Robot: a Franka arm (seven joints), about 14 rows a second.
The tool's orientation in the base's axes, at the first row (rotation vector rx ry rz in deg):
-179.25 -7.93 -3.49
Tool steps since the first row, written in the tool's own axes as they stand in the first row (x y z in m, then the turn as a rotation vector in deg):
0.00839 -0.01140 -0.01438 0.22 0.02 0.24
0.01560 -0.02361 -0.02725 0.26 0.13 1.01
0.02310 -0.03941 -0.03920 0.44 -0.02 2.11
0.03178 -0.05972 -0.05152 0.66 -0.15 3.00
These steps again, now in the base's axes. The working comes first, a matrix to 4 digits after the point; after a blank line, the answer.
The tool's axes in the first row as the columns of a matrix, in the base's axes (used below as rounded here):
0.9953 0.0885 0.0384
0.0881 -0.9961 0.0111
0.0393 -0.0077 -0.9992

0.00679 0.01194 0.01479 0.23 0.00 -0.23
0.01239 0.02459 0.02802 0.31 -0.10 -1.00
0.01800 0.04086 0.04038 0.52 0.08 -2.09
0.02437 0.06172 0.05319 0.76 0.24 -2.97

